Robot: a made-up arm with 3 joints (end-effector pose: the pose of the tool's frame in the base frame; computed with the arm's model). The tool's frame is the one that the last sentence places. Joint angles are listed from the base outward.
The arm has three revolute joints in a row. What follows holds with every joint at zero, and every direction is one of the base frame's. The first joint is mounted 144 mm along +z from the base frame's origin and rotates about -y. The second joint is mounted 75.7 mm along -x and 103.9 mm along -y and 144 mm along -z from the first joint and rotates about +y. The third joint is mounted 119.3 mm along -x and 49.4 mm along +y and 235.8 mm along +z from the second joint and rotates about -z. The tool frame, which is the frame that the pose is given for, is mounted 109.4 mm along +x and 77.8 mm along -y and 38.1 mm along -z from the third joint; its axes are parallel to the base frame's.
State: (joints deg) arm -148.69 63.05 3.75
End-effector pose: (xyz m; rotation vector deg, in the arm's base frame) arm -0.1012 -0.1393 0.1302 4.85 -148.19 -1.38
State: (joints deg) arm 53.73 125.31 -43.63
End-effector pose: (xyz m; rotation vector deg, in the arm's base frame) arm 0.2632 -0.0353 0.0474 27.18 67.90 37.70
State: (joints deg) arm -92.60 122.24 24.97
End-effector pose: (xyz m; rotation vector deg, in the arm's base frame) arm -0.2099 -0.1712 0.0336 31.49 -142.23 -9.88
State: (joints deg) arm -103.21 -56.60 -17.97
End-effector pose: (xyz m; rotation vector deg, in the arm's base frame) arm 0.0268 -0.0948 0.3800 7.31 46.22 16.96
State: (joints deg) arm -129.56 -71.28 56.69
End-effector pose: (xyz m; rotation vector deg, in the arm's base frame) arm 0.0400 -0.1887 0.5037 -28.74 53.28 -51.56
